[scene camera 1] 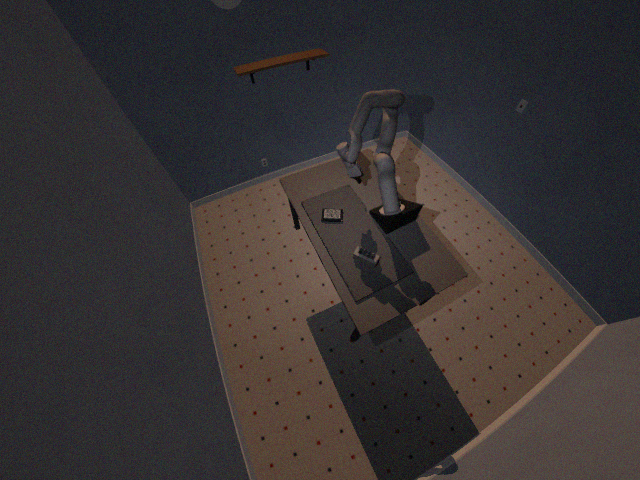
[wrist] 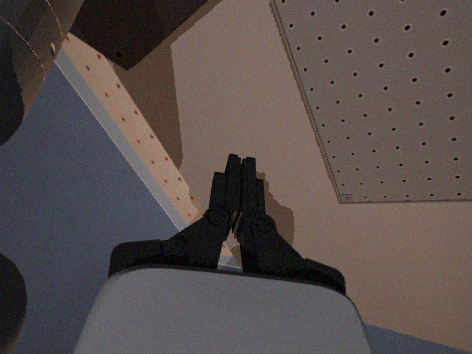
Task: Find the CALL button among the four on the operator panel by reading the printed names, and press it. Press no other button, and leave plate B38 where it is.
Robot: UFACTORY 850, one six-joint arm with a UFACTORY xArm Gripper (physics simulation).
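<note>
The operator panel (scene camera 1: 366, 255) is a small pale bar with dark buttons, lying on the grey perforated board in the scene view; its printed names are too small to read, so I cannot tell which button is CALL. A dark-edged square piece with a pale patterned top (scene camera 1: 332, 214) lies farther back on the board; it may be plate B38, but no marking is legible. My gripper (scene camera 1: 358, 179) (wrist: 237, 170) is shut and empty, above the table beyond the back end of the board, well away from the panel. The panel does not show in the wrist view.
The perforated board (scene camera 1: 338, 240) (wrist: 395, 150) lies on the brown table (scene camera 1: 310, 178) (wrist: 220, 100). The arm's dark base block (scene camera 1: 395, 223) stands beside the board. A wooden wall shelf (scene camera 1: 281, 61) hangs behind. A dark mat (scene camera 1: 392, 377) lies on the floor in front.
</note>
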